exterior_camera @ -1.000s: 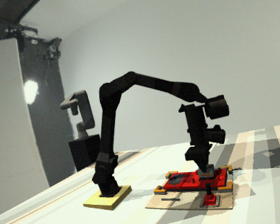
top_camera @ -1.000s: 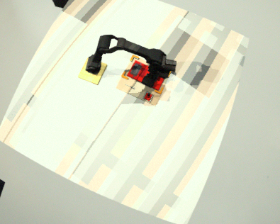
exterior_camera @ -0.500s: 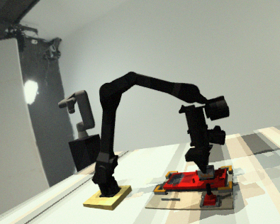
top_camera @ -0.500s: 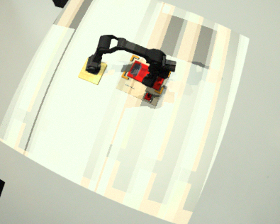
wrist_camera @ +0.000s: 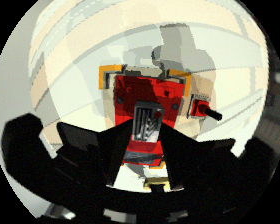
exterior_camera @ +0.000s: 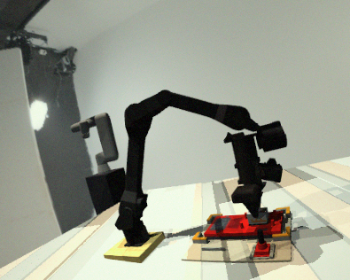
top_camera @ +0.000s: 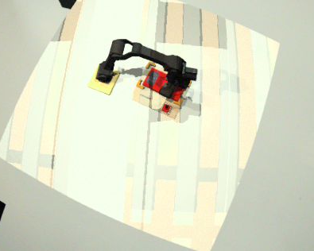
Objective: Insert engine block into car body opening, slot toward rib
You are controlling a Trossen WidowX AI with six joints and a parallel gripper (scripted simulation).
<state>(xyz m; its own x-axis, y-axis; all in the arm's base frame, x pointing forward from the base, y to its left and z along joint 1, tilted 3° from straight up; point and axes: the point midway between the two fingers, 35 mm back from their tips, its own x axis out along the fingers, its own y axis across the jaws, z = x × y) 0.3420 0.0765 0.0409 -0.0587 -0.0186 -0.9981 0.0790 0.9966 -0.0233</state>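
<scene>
The engine block is 1 cm below my gripper tip. Round my gripper tip: black upright post (12 cm to the right, 2 cm ahead, 1 cm below).
</scene>
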